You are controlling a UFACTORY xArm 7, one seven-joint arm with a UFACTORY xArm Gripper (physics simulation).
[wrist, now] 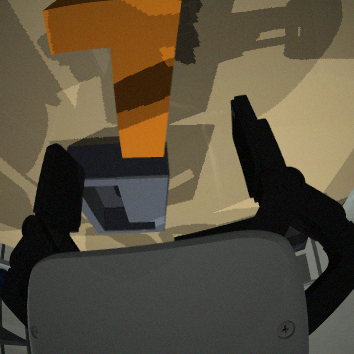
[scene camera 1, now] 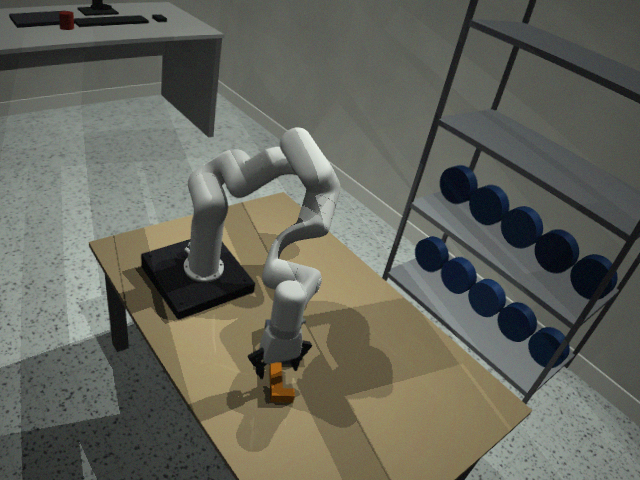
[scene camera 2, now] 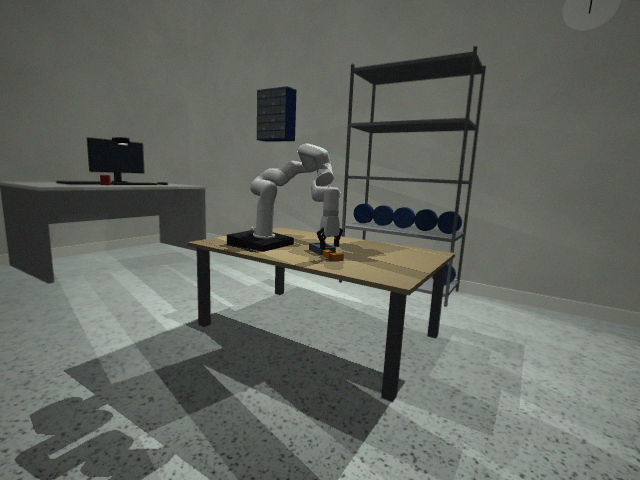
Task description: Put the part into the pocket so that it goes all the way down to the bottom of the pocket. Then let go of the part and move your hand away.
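Frame: origin at the arm's base, x right, y back, z down, level; millimetres.
Where they show: gripper, fingertip midpoint: (wrist: 144,135) (scene camera 1: 277,371) (scene camera 2: 329,247); arm's base at its link origin: (scene camera 1: 203,267) (scene camera 2: 264,235).
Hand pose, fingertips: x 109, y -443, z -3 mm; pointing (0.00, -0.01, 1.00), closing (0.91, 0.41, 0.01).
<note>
Things, the pixels of their top centre, and the offset from my fingertips. Level surfaces: height alone.
- orange L-shaped part at its top centre: (wrist: 114,97) (scene camera 1: 282,378) (scene camera 2: 333,252) dx -6, dy -18, dz +20 mm
- grey-blue block at its top centre: (wrist: 123,212) (scene camera 2: 322,245) dx -108, dy +83, dz +14 mm
- wooden table at its surface level: dz +51 mm
The orange L-shaped part (scene camera 1: 282,397) (scene camera 2: 336,256) (wrist: 142,55) lies flat on the table, outside the pocket. The end of its long leg is close to the outer wall of the grey-blue block (scene camera 2: 317,248) (wrist: 144,197); whether they touch I cannot tell. The block's pocket shows empty in the wrist view where it is visible; in scene camera 1 the gripper mostly hides the block. My gripper (scene camera 1: 278,372) (scene camera 2: 329,245) (wrist: 144,135) is wide open and empty, low above the block and the near end of the leg, with its fingers spread to either side.
The wooden table (scene camera 1: 413,423) (scene camera 2: 372,271) carries the arm's black base plate (scene camera 1: 178,304) (scene camera 2: 242,241). A metal shelf rack (scene camera 1: 439,111) (scene camera 2: 348,149) with several blue discs stands beyond the table. A desk (scene camera 1: 191,87) (scene camera 2: 180,206) with a red cup (scene camera 1: 66,20) (scene camera 2: 105,179) stands at the back left.
</note>
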